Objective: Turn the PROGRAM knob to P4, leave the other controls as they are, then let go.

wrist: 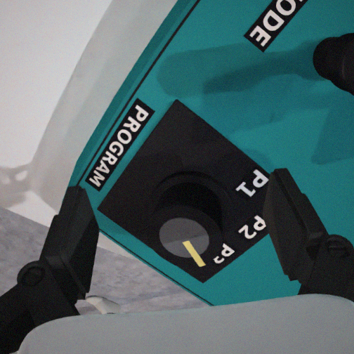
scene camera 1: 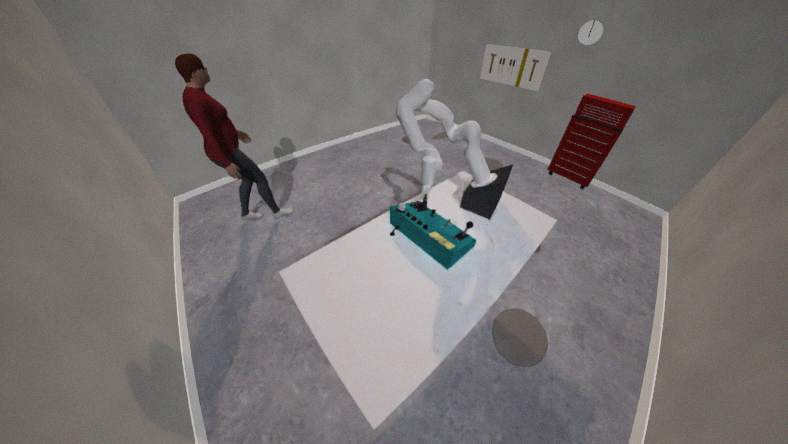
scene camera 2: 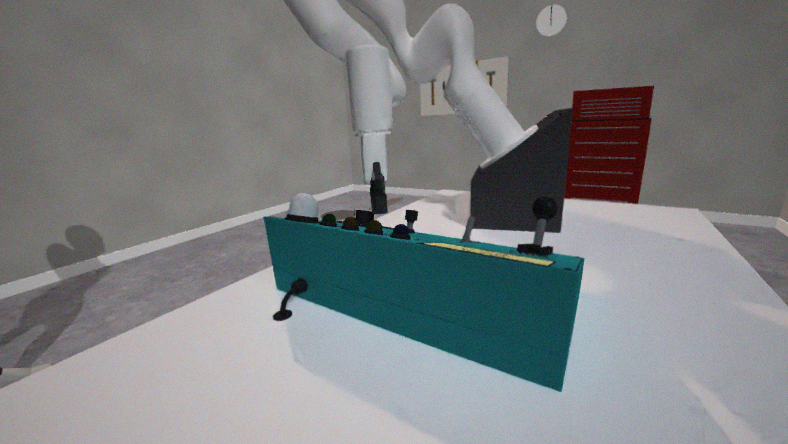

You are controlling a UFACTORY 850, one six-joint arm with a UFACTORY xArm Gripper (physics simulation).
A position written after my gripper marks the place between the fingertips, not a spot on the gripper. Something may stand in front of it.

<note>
In view: my gripper [scene camera 2: 378, 208] and a ball-topped lever [scene camera 2: 544, 208].
My gripper shows as well in the wrist view [wrist: 179, 199].
</note>
